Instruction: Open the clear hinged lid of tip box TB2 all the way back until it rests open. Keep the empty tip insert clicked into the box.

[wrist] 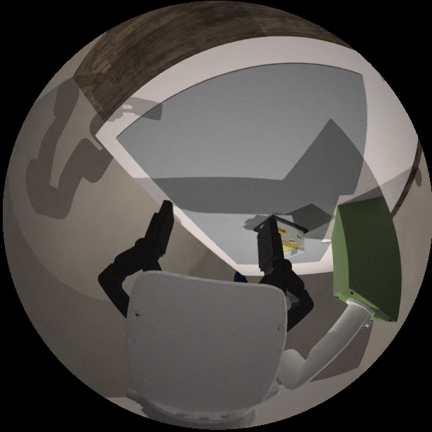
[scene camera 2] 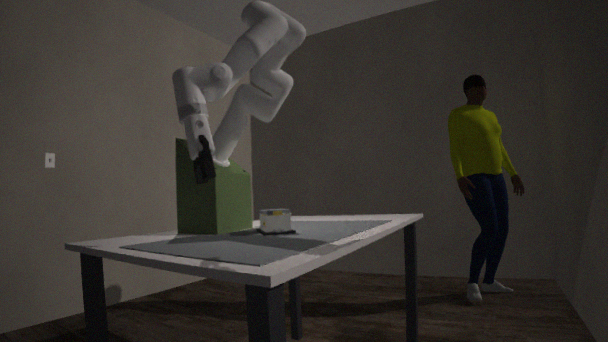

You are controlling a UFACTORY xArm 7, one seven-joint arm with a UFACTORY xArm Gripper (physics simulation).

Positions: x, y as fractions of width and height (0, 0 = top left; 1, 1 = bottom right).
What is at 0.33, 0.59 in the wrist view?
My gripper.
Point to a grey mat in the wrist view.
0.67, 0.32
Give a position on a grey mat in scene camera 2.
At 0.41, 0.72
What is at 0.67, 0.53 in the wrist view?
A black base.
